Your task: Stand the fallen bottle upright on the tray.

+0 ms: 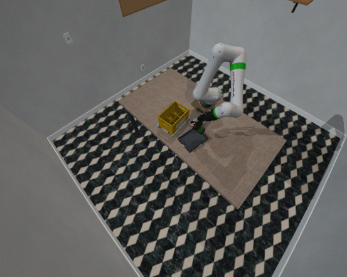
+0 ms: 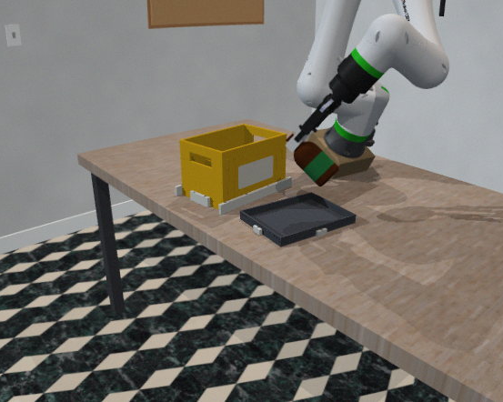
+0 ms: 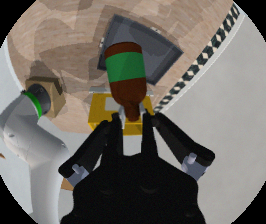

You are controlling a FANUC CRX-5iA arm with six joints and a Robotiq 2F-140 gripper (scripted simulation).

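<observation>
The bottle is 1 cm behind my hand, 3 cm to the left of it and 5 cm below it. Round my hand: yellow crate: 2 cm ahead, 25 cm to the right, 13 cm below; then dark grey tray: 3 cm ahead, 4 cm to the left, 20 cm below.
</observation>
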